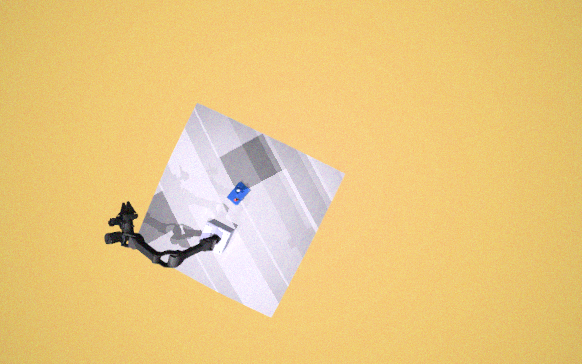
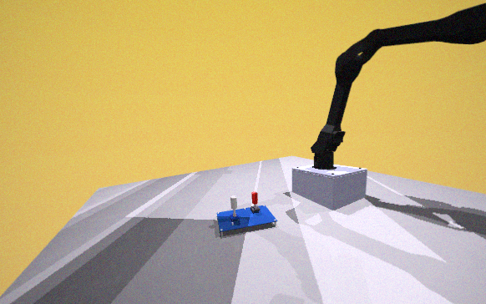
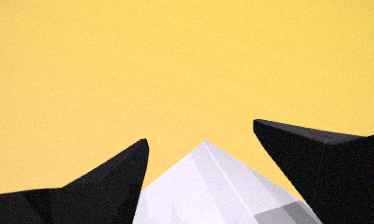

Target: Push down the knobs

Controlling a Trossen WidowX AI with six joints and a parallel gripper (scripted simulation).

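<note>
Right now my gripper tip is 43 cm to the left of the red knob, 37 cm above it and 31 cm short of it.
</note>
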